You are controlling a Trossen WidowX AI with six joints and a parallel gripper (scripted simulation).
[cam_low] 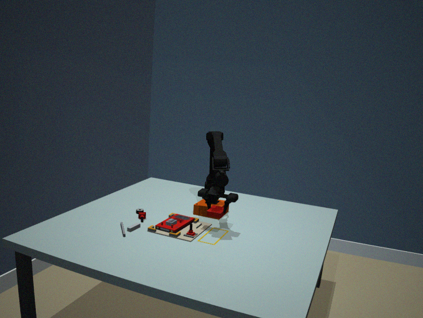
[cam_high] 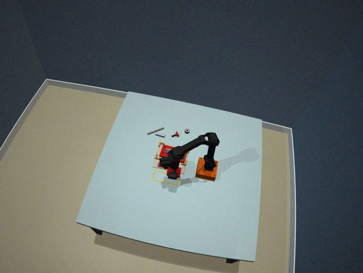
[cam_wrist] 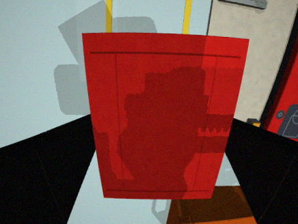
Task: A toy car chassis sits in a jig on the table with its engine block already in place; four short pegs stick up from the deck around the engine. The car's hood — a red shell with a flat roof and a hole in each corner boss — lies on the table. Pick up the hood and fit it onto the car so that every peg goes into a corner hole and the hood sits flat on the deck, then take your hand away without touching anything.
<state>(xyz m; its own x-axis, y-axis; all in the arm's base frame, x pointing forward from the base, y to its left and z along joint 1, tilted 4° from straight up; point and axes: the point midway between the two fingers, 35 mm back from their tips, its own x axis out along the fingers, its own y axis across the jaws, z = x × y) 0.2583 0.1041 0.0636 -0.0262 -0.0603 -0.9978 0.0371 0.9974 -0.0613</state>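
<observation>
Now: gripper tip 200 mm to the left of the grey engine block, 80 mm above it and 60 mm short of it. Round my gripper tip: red hood 10 mm above; then thin rod 400 mm to the right, 200 mm ahead, 90 mm below; then beige jig plate 180 mm to the right, 90 mm below, 40 mm ahead.
</observation>
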